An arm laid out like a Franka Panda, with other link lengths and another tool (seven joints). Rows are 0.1 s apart.
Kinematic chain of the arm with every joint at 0, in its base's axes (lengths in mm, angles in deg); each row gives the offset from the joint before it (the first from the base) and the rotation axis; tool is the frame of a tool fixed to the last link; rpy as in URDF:
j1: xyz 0 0 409.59 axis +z
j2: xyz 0 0 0 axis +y
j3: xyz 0 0 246.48 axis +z
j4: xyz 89.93 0 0 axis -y
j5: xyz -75.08 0 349.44 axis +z
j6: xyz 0 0 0 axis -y
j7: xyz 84.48 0 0 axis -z
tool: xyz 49 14 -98.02 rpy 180 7.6 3.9
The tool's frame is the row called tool.
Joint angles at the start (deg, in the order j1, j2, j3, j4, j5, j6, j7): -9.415 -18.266 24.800 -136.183 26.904 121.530 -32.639
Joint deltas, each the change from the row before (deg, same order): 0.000 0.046 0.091 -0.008 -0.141 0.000 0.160; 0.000 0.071 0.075 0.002 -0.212 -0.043 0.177; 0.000 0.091 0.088 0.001 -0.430 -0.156 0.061; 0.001 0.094 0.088 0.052 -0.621 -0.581 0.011; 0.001 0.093 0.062 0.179 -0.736 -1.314 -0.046; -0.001 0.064 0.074 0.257 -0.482 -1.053 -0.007; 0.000 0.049 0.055 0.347 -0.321 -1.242 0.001; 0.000 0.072 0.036 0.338 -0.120 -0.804 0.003; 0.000 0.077 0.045 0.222 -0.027 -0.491 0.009; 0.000 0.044 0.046 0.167 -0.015 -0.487 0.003
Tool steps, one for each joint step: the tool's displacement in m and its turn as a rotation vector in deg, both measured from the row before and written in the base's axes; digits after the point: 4 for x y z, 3 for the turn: -0.0002 0.0006 -0.0006 -0.142 0.080 0.000; -0.0001 0.0005 -0.0009 -0.192 0.129 0.016; -0.0005 0.0006 -0.0014 -0.384 0.193 0.277; -0.0012 0.0009 -0.0020 -0.547 0.515 0.536; -0.0021 0.0012 -0.0024 -0.635 1.068 0.815; -0.0014 0.0013 -0.0009 -0.406 0.764 0.597; -0.0014 0.0014 -0.0003 -0.258 0.873 0.543; -0.0005 0.0011 0.0005 -0.060 0.511 0.320; -0.0003 0.0009 0.0002 0.004 0.340 0.190; -0.0005 0.0008 0.0000 -0.006 0.357 0.183
